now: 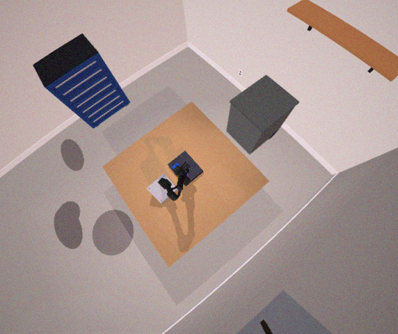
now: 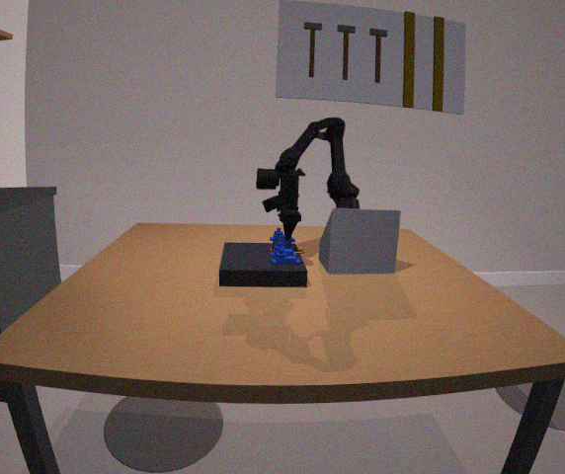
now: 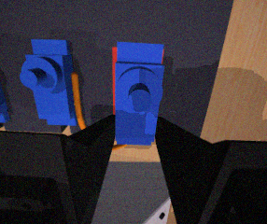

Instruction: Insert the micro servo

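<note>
The dark robot deck is 130 mm ahead of my gripper tip, 60 mm to the left of it and 60 mm below it.
</note>
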